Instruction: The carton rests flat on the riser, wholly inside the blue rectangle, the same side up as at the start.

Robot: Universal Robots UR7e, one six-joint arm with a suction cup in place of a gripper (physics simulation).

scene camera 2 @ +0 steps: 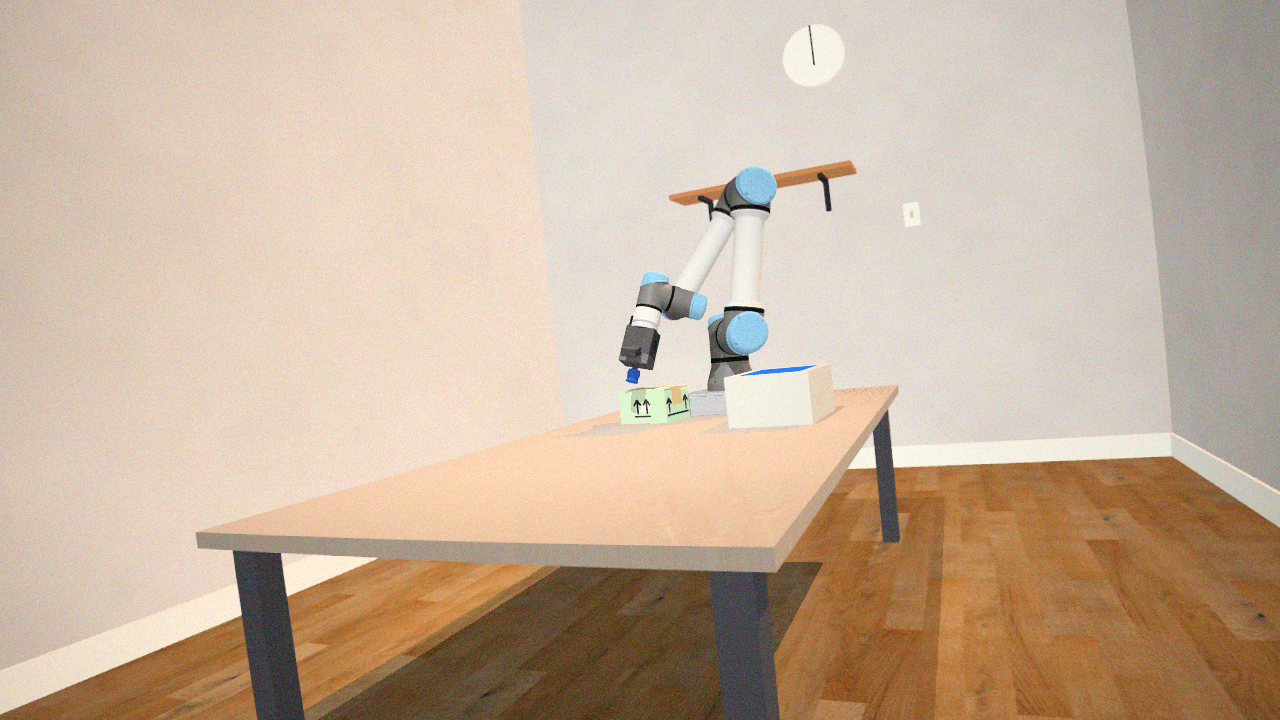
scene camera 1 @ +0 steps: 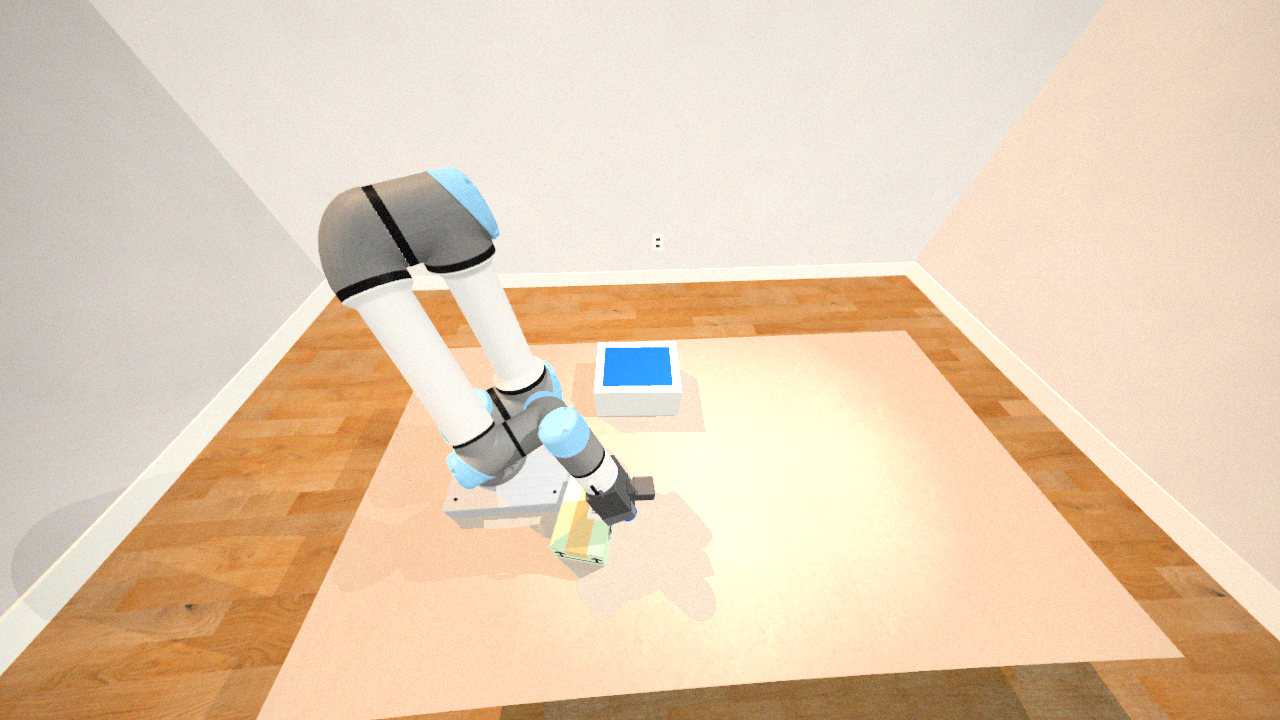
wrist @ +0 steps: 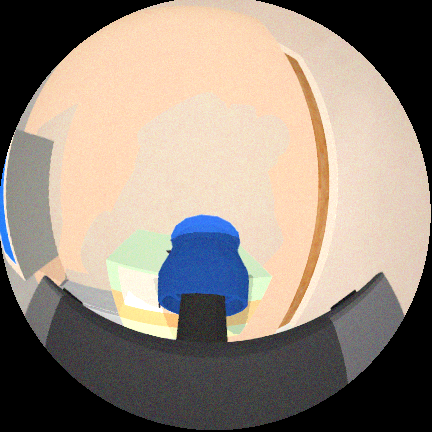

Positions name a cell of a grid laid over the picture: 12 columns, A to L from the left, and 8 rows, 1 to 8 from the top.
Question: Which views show the carton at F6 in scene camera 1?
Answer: Scene camera 2, scene camera 1 and the wrist view: all of them.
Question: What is my suction cup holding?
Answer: Nothing.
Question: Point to my suction cup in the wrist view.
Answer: At F5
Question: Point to a carton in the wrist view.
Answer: D5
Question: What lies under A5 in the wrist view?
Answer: A white riser.
